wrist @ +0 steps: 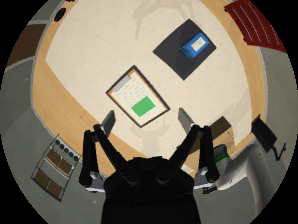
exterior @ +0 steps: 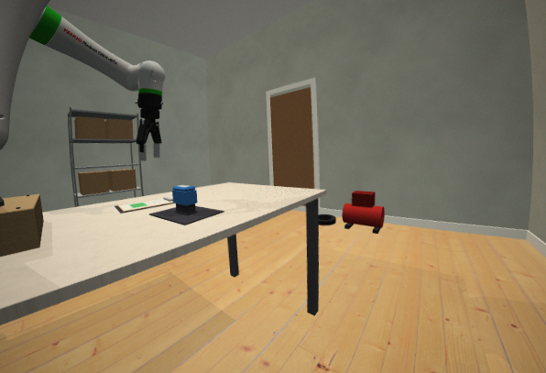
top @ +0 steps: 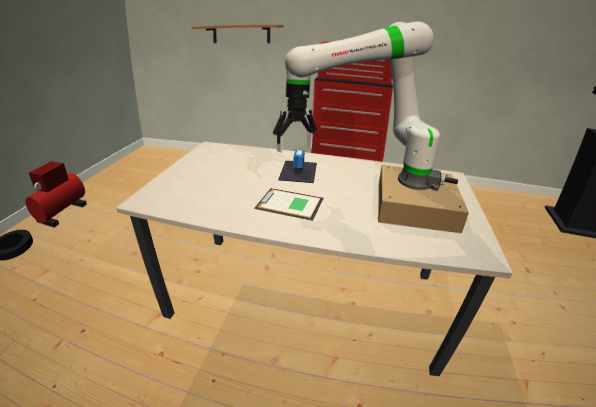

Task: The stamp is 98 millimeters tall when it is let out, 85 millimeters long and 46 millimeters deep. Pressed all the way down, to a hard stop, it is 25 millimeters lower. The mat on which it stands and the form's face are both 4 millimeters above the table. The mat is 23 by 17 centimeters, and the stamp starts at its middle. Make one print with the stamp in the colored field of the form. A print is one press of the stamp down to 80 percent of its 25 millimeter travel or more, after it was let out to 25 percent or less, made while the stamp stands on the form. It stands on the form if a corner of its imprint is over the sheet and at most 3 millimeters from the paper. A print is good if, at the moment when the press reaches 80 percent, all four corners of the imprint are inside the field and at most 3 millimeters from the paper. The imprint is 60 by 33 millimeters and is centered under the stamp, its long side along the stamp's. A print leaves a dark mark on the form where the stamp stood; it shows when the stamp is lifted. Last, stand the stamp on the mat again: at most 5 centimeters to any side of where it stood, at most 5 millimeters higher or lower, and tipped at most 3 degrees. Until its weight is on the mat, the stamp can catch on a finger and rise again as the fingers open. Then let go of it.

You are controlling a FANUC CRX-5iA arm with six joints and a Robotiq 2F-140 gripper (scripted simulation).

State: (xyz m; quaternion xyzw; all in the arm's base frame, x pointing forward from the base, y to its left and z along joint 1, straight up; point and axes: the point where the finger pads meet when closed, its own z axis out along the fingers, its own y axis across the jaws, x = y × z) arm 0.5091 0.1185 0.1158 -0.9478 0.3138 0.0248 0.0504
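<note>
Now: hand 5 cm short of the blue stamp, 22 cm to the left of it and 17 cm above it. From my hand the other things lie so: dark mat (5 cm ahead, 22 cm to the right, 22 cm below).
</note>
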